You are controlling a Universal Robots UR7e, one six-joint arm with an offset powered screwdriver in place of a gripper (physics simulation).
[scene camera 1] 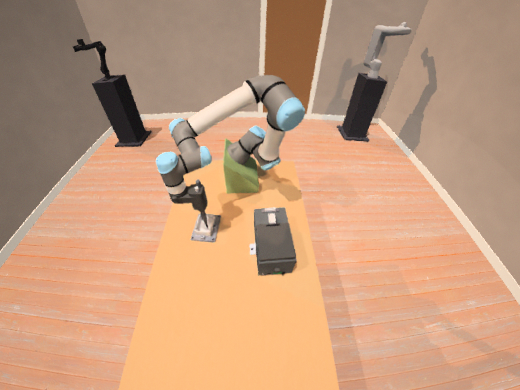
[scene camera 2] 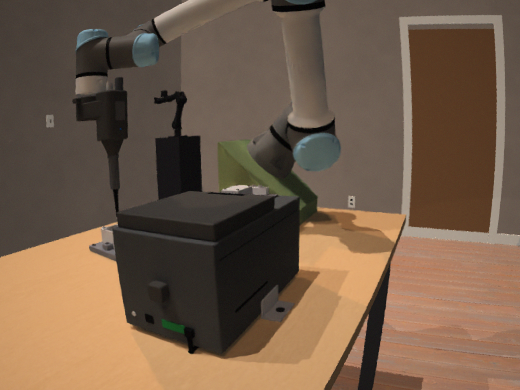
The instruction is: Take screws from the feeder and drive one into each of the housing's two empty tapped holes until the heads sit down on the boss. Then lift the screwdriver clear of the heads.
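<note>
The housing (scene camera 1: 200, 231) (scene camera 2: 106, 234), a pale block on a grey base plate, lies on the left part of the table. My screwdriver (scene camera 1: 205, 225) (scene camera 2: 117, 207) points straight down with its tip at the top of the housing in the scene camera 1 view. In the scene camera 2 view the feeder hides the lowest end of the bit and most of the housing. The black screw feeder (scene camera 1: 274, 242) (scene camera 2: 170, 265) stands to the right of the housing. The tapped holes, any screw heads and any screw at the bit are too small or hidden to make out.
A green wedge-shaped stand (scene camera 1: 239, 179) (scene camera 2: 302, 199) is at the arm's base, behind the housing and feeder. The feeder has a small bracket (scene camera 1: 252, 249) on its left side and another bracket (scene camera 2: 280, 311) on its right. The table (scene camera 1: 225, 325) (scene camera 2: 50, 305) carries them.
</note>
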